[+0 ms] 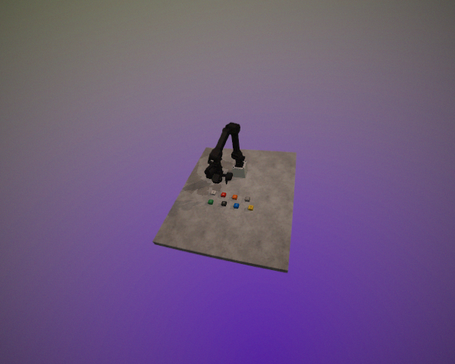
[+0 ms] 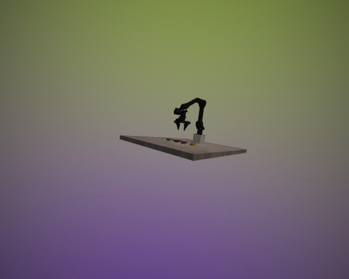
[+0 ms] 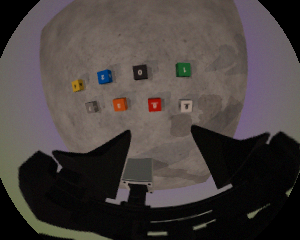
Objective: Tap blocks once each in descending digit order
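The white block is 120 mm below my gripper tip and 80 mm to the right of it. Round my gripper tip: red block 120 mm below, 10 mm ahead; then black block 120 mm below, 90 mm ahead, 30 mm to the left; then orange block 120 mm below, 100 mm to the left, 20 mm ahead.
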